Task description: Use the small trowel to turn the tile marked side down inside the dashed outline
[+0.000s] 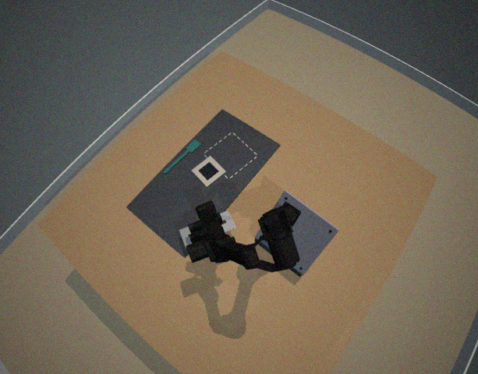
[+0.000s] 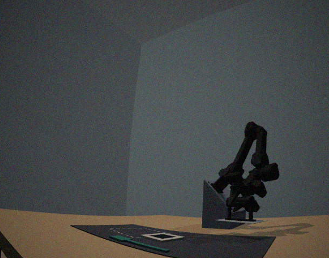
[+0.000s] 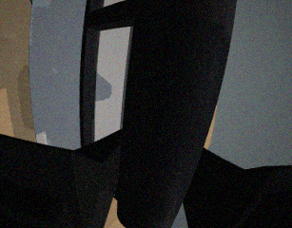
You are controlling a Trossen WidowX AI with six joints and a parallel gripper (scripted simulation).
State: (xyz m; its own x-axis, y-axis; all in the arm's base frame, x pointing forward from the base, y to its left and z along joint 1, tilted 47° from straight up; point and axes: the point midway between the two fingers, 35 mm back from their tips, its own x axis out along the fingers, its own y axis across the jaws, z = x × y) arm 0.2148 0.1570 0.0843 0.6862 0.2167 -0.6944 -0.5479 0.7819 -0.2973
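Now: the dark mat 160 mm to the right of my gripper tip, 160 mm ahead of it and 120 mm below it. Round my gripper tip: tile (180 mm to the right, 160 mm ahead, 100 mm below); then float tool (20 mm behind, 10 mm to the left, 10 mm below).
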